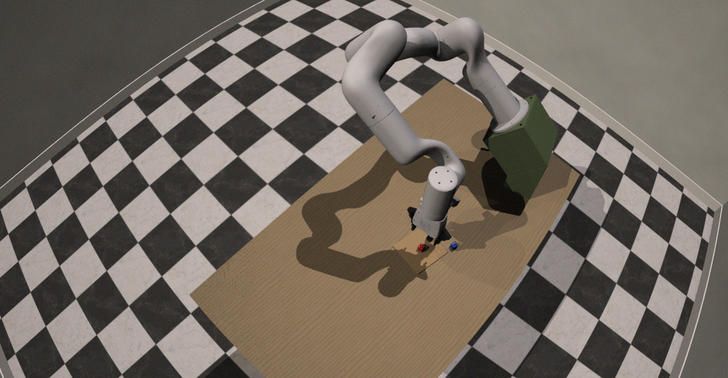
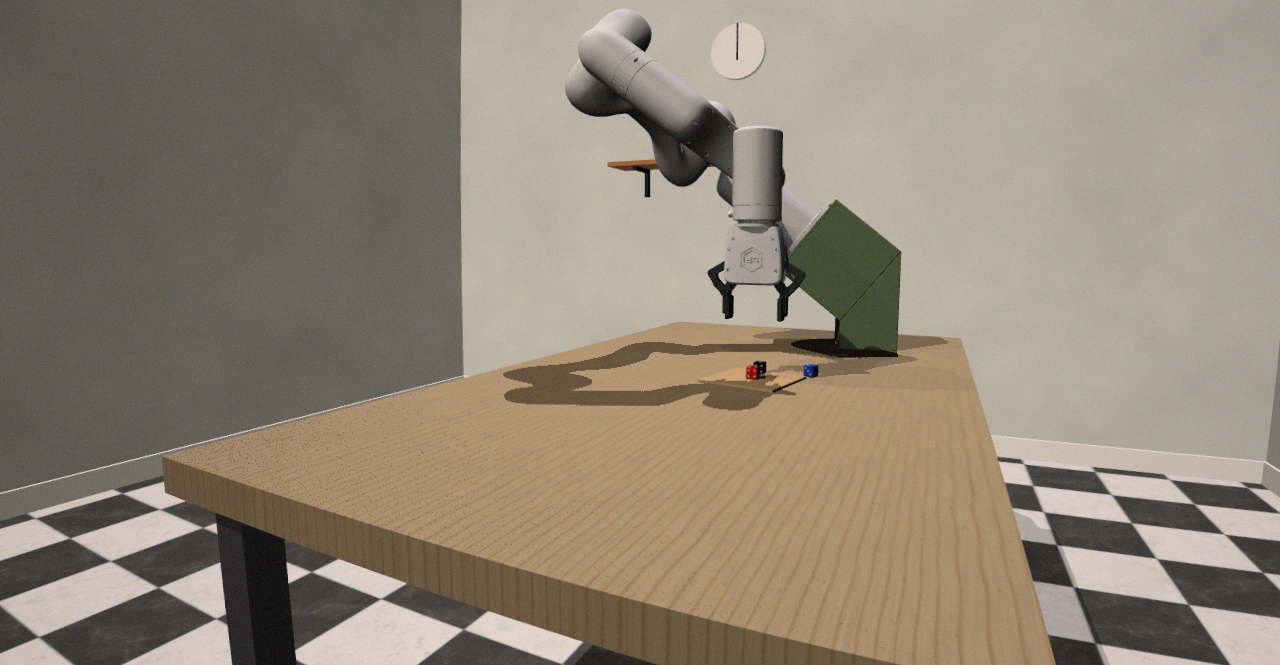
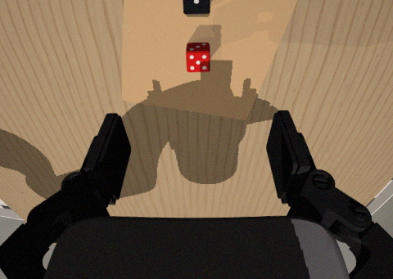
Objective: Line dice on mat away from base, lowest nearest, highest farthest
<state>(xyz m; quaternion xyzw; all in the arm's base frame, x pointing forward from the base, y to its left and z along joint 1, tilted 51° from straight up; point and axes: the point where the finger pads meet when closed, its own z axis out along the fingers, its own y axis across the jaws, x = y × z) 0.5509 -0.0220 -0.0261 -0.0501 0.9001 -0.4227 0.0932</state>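
Now: the blue die 8 cm behind my hand, 9 cm to the left of it and 11 cm below it. From my hand the other things lie so: tan mat: 11 cm below; then red die: 10 cm below; then black die: 5 cm behind, 10 cm below.
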